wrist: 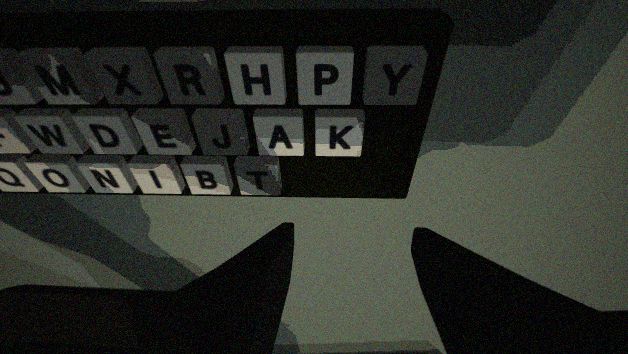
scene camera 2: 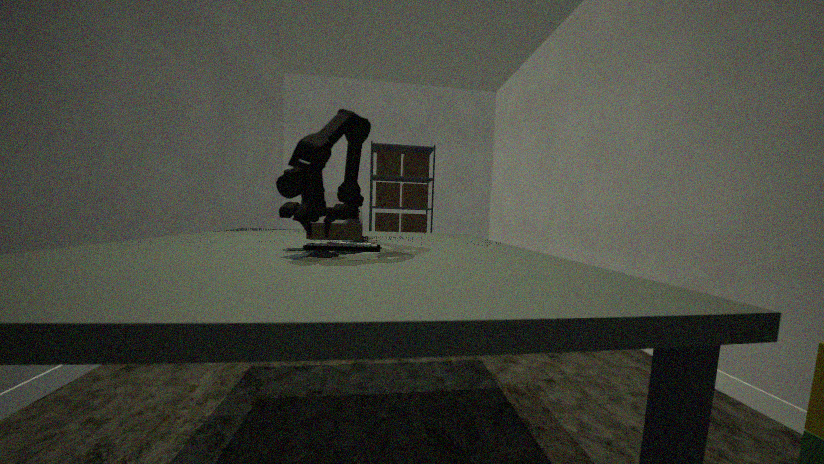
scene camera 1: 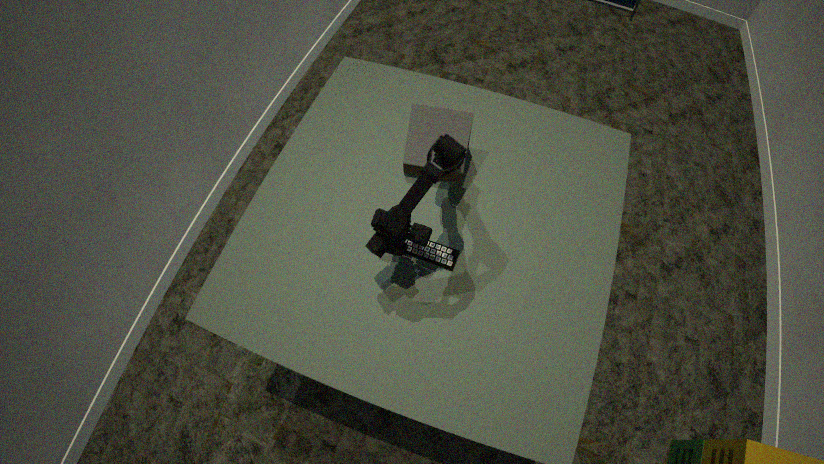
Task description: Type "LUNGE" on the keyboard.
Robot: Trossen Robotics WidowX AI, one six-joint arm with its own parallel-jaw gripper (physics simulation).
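Frame: origin at the arm's base, x left, y up, z ahead, level; centimetres.
Seen in the pictures: gripper, fingertip midpoint: (wrist: 352, 236) (scene camera 2: 318, 236); arm's base, origin of the base link: (scene camera 2: 350, 213).
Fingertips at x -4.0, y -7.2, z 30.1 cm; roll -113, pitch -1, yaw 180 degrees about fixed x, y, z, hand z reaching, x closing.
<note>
Pixels of each thing's middle, then the offset from my fingertips to it. Level surfaces: height alone.
- black keyboard, body centre: (wrist: 131, 122) (scene camera 2: 343, 246) (scene camera 1: 425, 249) dx +8.3, dy -2.4, dz +3.1 cm
- E key, body centre: (wrist: 165, 132) dx +6.8, dy -1.7, dz +3.1 cm
- N key, body centre: (wrist: 108, 174) dx +9.7, dy -1.7, dz +1.0 cm
- T key, body centre: (wrist: 258, 176) dx +3.7, dy -1.7, dz +1.2 cm
- pale green table, its level: dy -3.2 cm
The black keyboard (scene camera 1: 432, 254) (scene camera 2: 345, 247) (wrist: 385, 172) lies on the table, with light and grey square keys. In the wrist view its right end shows. The E key (wrist: 162, 136) is in the middle row and the N key (wrist: 107, 180) in the nearest row. The L and G keys do not show there, and a key at the left edge is cut off. My gripper (wrist: 352, 236) is open with nothing between the fingers. In the wrist view its fingertips appear below the T key (wrist: 257, 179) and the keyboard's right end. The arm hides part of the keyboard in scene camera 1.
The keyboard lies on a pale green table (scene camera 1: 536, 230) (scene camera 2: 461, 293). A light block (scene camera 1: 427, 129) (scene camera 2: 337, 230) stands near the arm's base. A shelf rack (scene camera 2: 403, 148) with brown boxes stands by the back wall. Arm shadows fall across keys and table.
</note>
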